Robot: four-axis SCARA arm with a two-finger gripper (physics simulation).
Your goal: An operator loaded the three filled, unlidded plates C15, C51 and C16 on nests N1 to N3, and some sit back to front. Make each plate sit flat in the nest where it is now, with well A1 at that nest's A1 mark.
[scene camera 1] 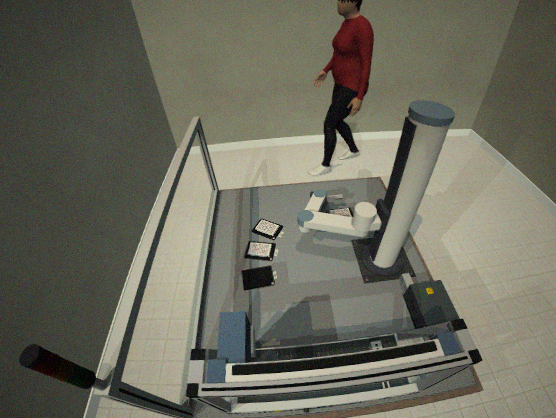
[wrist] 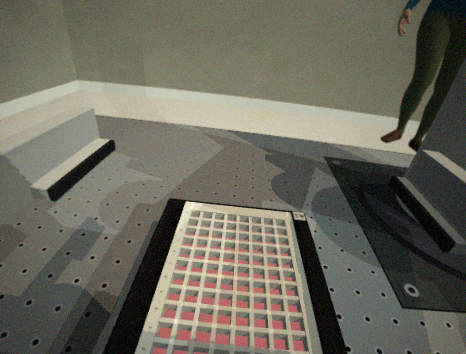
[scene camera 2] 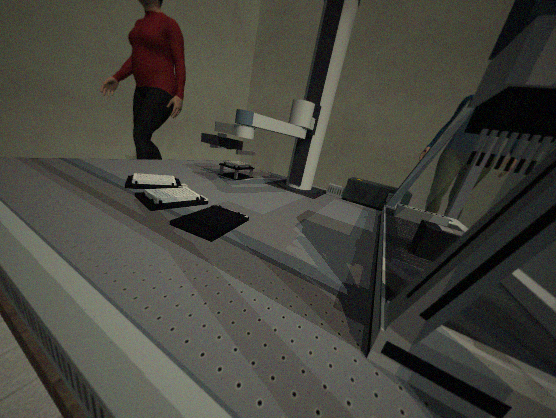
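My gripper (scene camera 2: 233, 147) (wrist: 254, 146) is open and empty, raised above a black raised stand (scene camera 2: 236, 174) (wrist: 325, 305) near the arm. A filled plate (scene camera 1: 341, 212) (scene camera 2: 236, 164) (wrist: 232, 270) with red wells sits on that stand, looking flat. The stand's A1 label (wrist: 298, 216) is at the far right corner; faint unreadable marks run along the plate's left edge. One filled plate (scene camera 1: 268, 228) (scene camera 2: 155, 179) sits on the back nest, another plate (scene camera 1: 260, 250) (scene camera 2: 172, 195) on the middle nest. The front nest (scene camera 1: 258, 277) (scene camera 2: 210, 222) is empty. Plate names are unreadable.
The arm's column (scene camera 1: 412, 190) (scene camera 2: 322, 95) stands at the right. A dark box (scene camera 1: 431, 302) (scene camera 2: 369, 192), a blue block (scene camera 1: 233, 335) and a framed gantry (scene camera 1: 335, 367) stand toward the front. A person in red (scene camera 1: 352, 55) (scene camera 2: 157, 50) is behind the table.
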